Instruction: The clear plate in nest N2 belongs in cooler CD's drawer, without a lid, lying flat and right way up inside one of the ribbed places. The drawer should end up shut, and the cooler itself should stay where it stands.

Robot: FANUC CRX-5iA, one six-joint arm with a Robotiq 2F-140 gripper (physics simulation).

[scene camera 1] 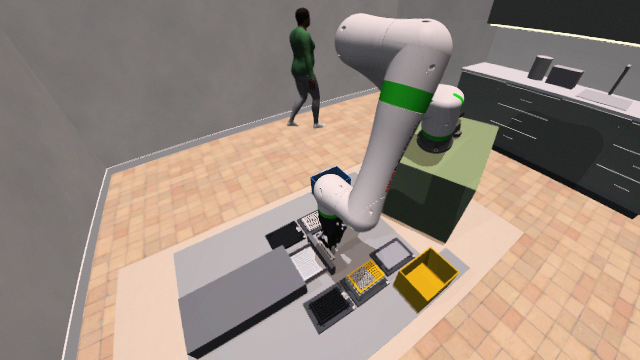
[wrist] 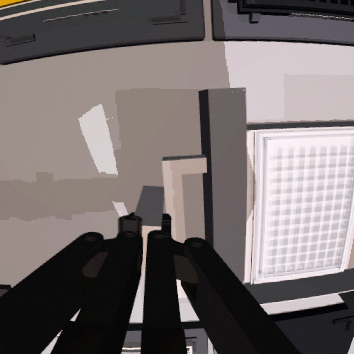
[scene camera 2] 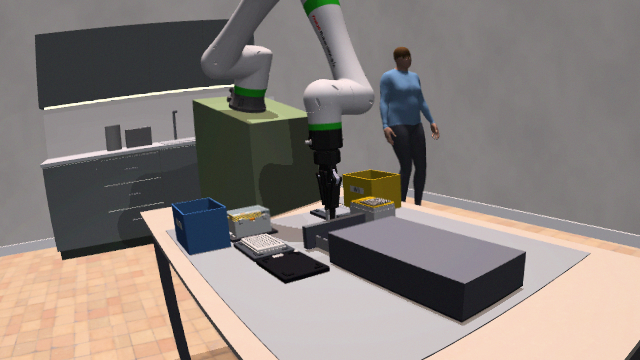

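Pixels of known places: gripper, fingertip midpoint: (scene camera 1: 332,252) (wrist: 152,202); arm's base at its link origin: (scene camera 1: 434,140) (scene camera 2: 247,107).
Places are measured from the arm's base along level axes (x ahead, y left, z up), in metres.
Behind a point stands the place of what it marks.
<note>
The grey cooler (scene camera 1: 240,295) {y 0.055, x 0.950, z -0.312 m} (scene camera 2: 425,250) {y 0.019, x 0.990, z -0.312 m} stands on the mat with its drawer partly out. A clear plate (scene camera 1: 306,262) {y 0.024, x 0.669, z -0.373 m} (wrist: 305,205) {y 0.032, x 0.674, z -0.378 m} lies flat in the drawer, without a lid, behind the drawer front (scene camera 1: 325,259) {y 0.075, x 0.603, z -0.327 m} (scene camera 2: 335,229) {y 0.019, x 0.611, z -0.350 m} (wrist: 227,175) {y 0.074, x 0.596, z -0.325 m}. The ribs around it are hard to make out. A pale handle (wrist: 172,195) {y 0.053, x 0.565, z -0.351 m} sticks out from the drawer front. My gripper (scene camera 1: 332,247) {y 0.040, x 0.550, z -0.371 m} (scene camera 2: 330,215) (wrist: 152,202) {y 0.040, x 0.550, z -0.371 m} is shut and empty, pointing down, with its tips low beside the handle on its outer side; contact cannot be told. The nest labels cannot be read.
A white plate (scene camera 1: 311,220) {y -0.168, x 0.545, z -0.372 m} (scene camera 2: 265,243) {y -0.166, x 0.548, z -0.369 m} and a black nest (scene camera 1: 284,235) {y -0.162, x 0.697, z -0.384 m} (scene camera 2: 292,266) {y -0.163, x 0.716, z -0.383 m} are on one side of the drawer. A yellow tip rack (scene camera 1: 366,276) {y 0.221, x 0.507, z -0.319 m}, a black plate (scene camera 1: 328,306) {y 0.224, x 0.678, z -0.379 m} and a yellow bin (scene camera 1: 427,280) {y 0.343, x 0.279, z -0.391 m} are on the other. A blue bin (scene camera 2: 201,227) {y -0.319, x 0.439, z -0.321 m} stands at the edge.
</note>
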